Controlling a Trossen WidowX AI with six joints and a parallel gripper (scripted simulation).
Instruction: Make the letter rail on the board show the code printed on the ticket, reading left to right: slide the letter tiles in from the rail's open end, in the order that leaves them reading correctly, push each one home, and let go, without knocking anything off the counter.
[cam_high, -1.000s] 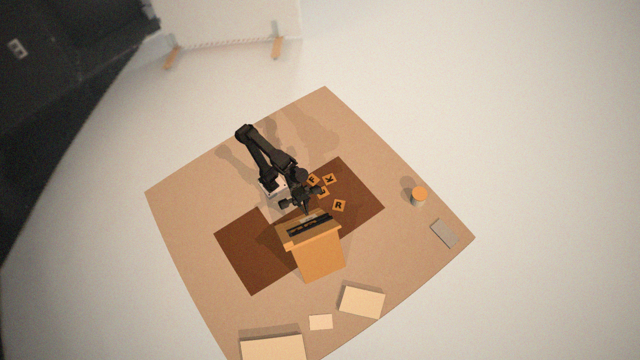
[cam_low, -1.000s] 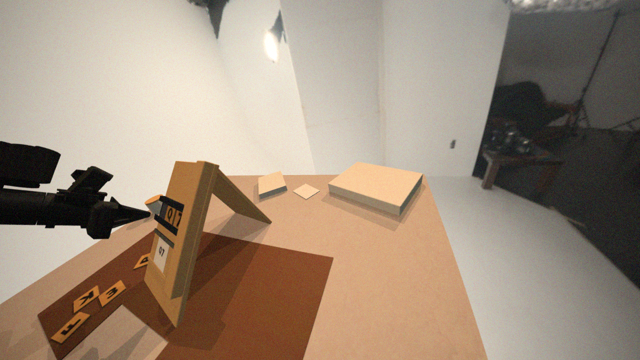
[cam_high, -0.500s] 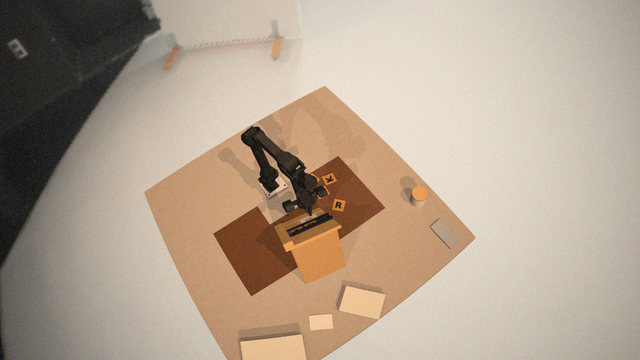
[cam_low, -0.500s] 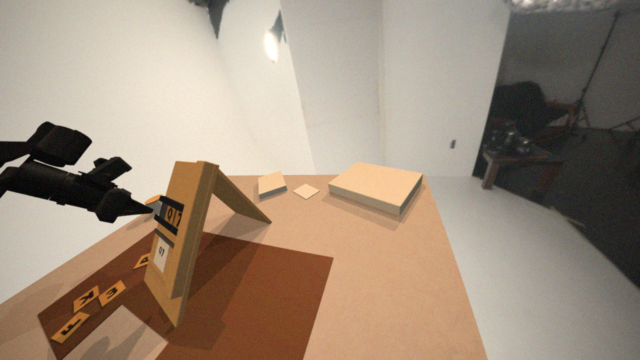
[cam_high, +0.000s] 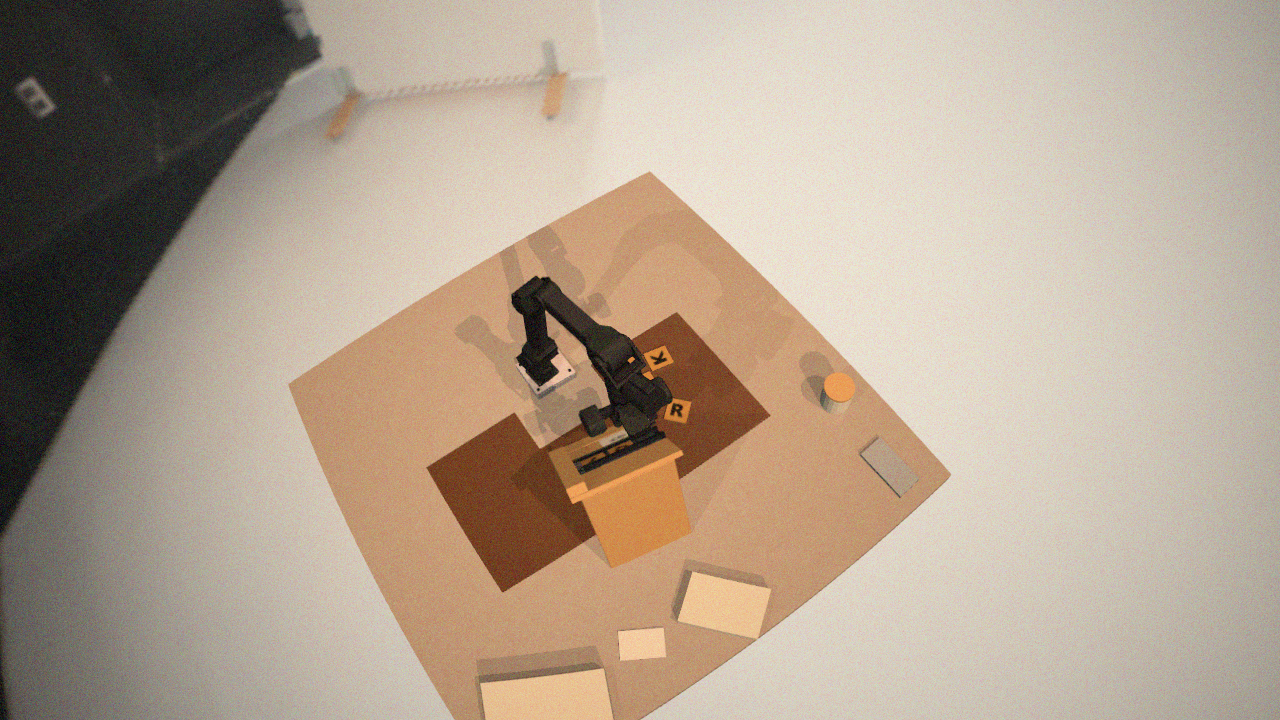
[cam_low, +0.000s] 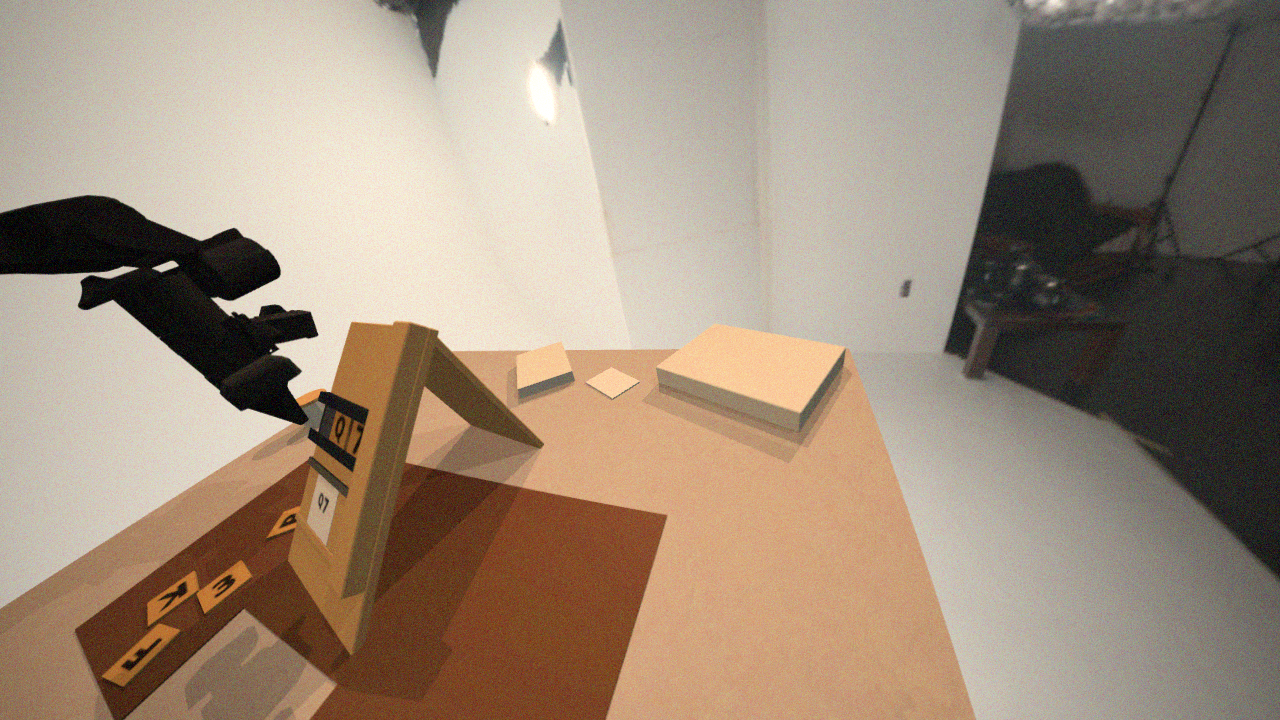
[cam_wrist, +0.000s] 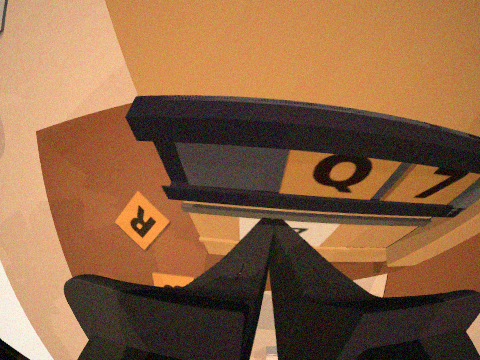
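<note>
The white ticket lies 100 mm below my gripper tip, 50 mm behind it and 10 mm to the right of it. Round my gripper tip: large box (550 mm to the right, 360 mm ahead, 160 mm below); then small card (340 mm ahead, 280 mm to the right, 180 mm below); then grey block (440 mm to the left, 440 mm ahead, 180 mm below).
</note>
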